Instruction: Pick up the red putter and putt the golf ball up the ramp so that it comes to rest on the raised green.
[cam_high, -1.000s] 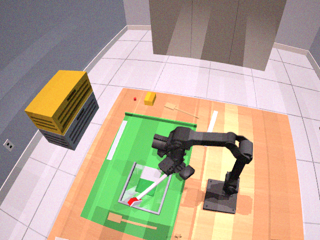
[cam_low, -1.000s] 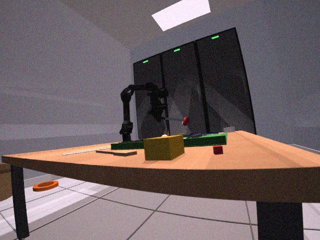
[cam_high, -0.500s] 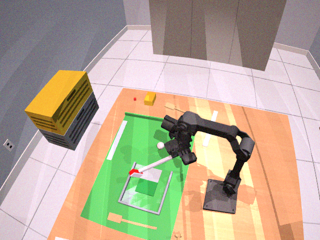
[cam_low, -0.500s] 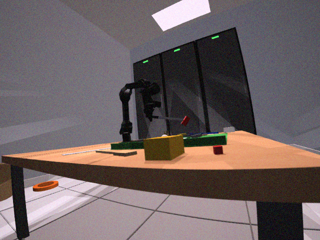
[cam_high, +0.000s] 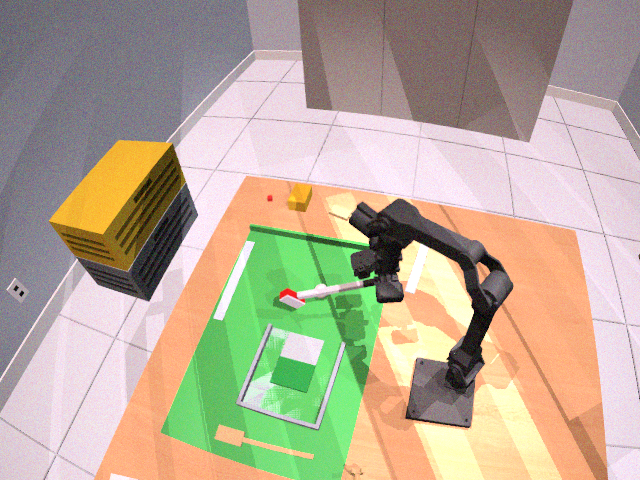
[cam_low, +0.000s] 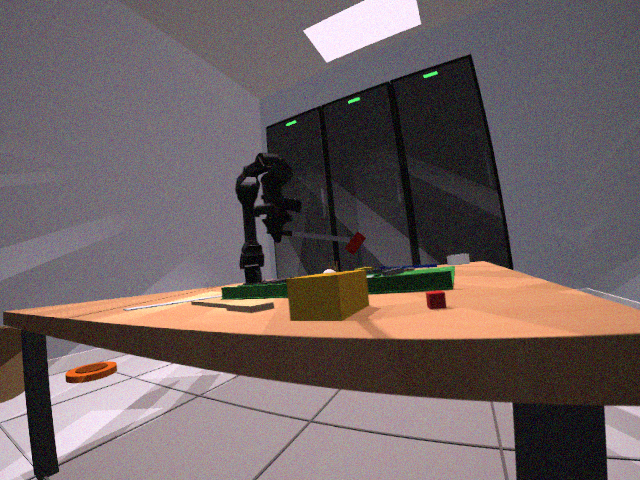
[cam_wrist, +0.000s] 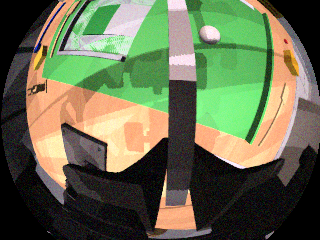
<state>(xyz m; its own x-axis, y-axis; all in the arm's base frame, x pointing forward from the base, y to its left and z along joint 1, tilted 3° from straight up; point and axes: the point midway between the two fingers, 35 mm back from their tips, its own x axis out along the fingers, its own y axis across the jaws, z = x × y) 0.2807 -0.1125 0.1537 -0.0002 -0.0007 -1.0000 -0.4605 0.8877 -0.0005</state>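
Right now the red putter is 100 mm ahead of my gripper tip and 60 mm to the left of it. Round my gripper tip: green mat 200 mm ahead, 180 mm to the left, 140 mm below; then grey frame 290 mm to the left, 130 mm below, 130 mm ahead; then white golf ball 170 mm ahead, 110 mm below, 10 mm to the left.
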